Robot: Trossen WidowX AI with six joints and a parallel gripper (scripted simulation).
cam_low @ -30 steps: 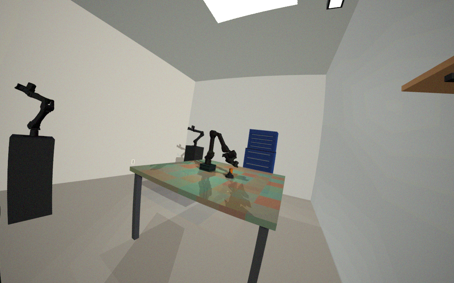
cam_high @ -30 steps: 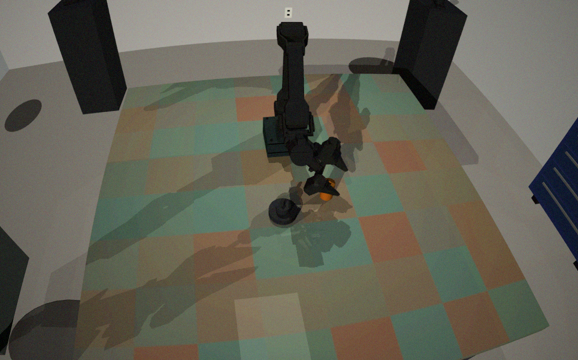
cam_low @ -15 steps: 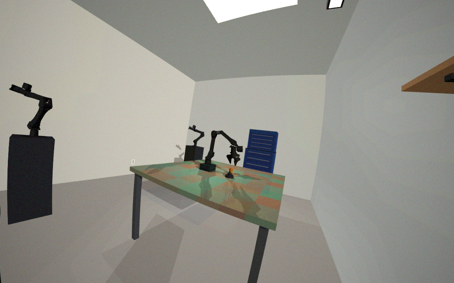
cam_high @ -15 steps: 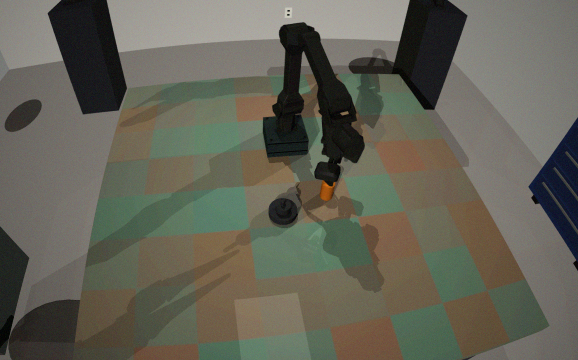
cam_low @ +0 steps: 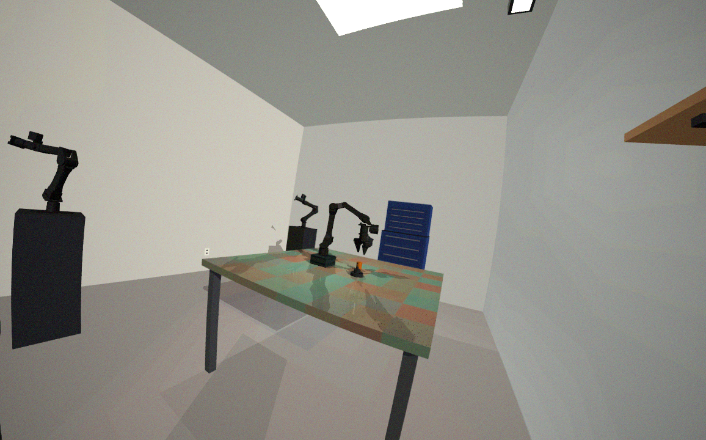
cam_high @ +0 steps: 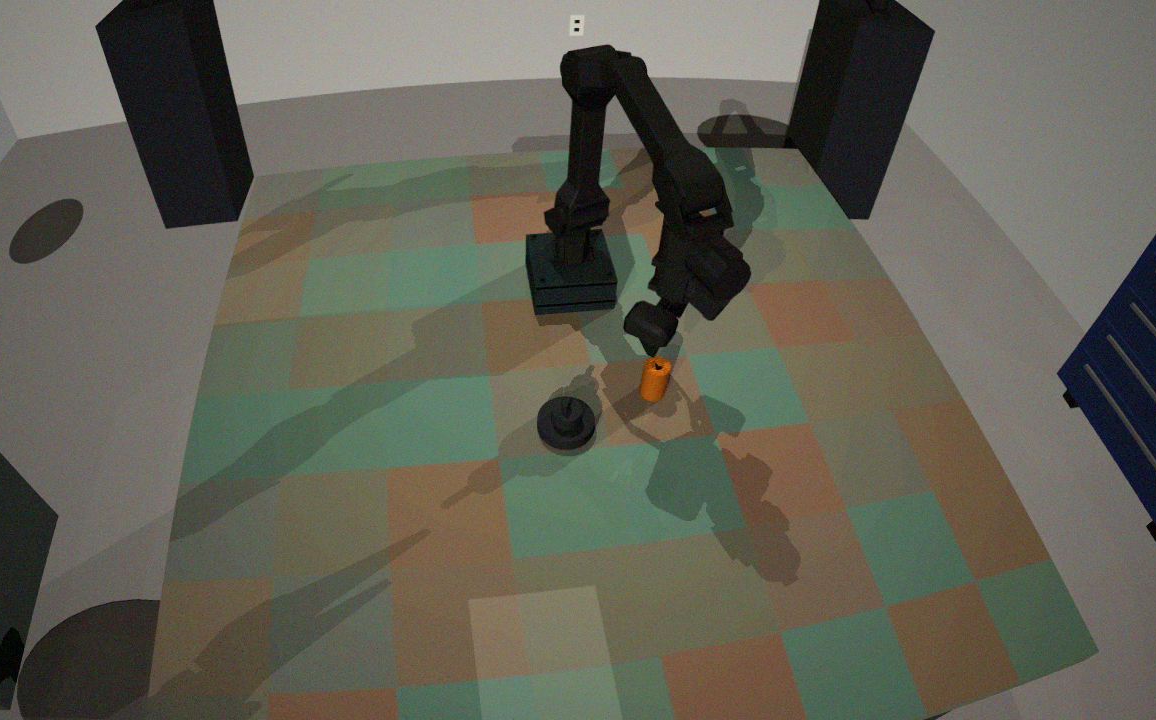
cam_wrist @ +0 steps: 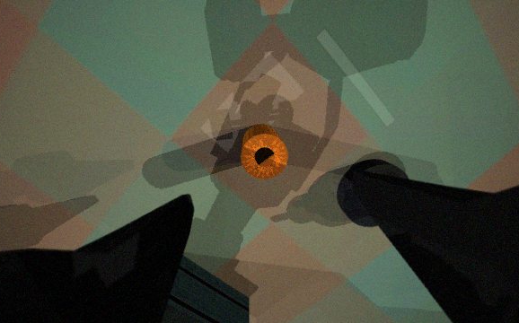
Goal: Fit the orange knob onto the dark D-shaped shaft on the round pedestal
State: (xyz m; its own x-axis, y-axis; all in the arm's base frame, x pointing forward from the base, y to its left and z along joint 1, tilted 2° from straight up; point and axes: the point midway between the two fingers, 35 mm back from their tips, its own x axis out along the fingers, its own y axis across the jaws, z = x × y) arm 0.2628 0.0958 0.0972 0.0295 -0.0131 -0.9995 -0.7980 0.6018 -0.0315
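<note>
Right now my gripper tip is 100 mm above the orange knob. Also, from my gripper tip: pedestal 50 mm ahead, 140 mm to the right, 90 mm below.
</note>
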